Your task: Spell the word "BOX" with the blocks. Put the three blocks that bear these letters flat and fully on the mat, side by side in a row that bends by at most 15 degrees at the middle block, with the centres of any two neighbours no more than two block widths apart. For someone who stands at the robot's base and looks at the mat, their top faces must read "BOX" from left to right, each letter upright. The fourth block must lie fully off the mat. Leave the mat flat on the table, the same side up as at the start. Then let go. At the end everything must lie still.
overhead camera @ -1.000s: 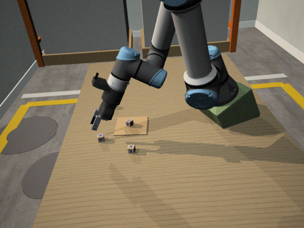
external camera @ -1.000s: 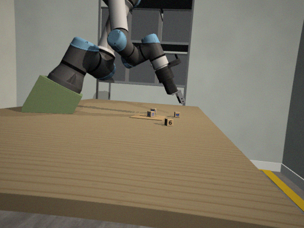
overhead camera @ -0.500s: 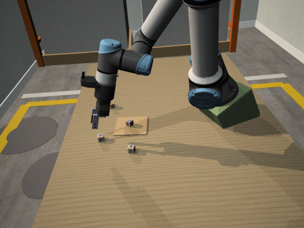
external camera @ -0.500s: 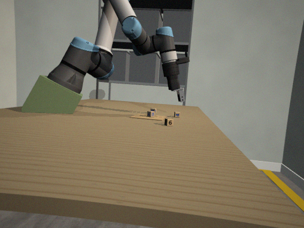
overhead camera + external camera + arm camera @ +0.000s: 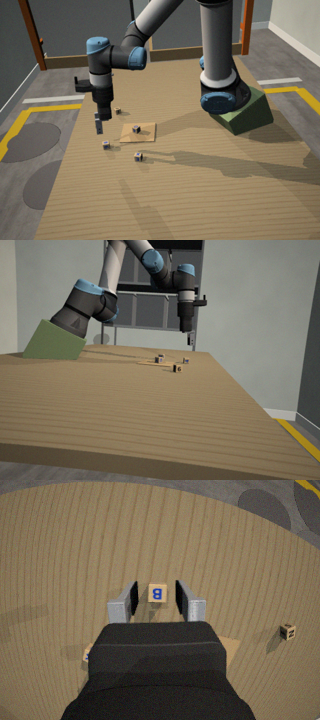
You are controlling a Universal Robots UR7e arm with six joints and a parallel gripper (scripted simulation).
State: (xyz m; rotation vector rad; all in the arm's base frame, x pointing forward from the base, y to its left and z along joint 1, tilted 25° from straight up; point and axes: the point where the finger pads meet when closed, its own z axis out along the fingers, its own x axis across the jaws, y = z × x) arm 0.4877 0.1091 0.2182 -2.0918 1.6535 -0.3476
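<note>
Now: the B block 1 cm behind my hand and 9 cm below it. From my hand the other things lie so: X block: 15 cm behind, 8 cm to the left, 9 cm below; O block: 12 cm behind, 10 cm to the right, 9 cm below; mat: 13 cm behind, 10 cm to the right, 10 cm below.
</note>
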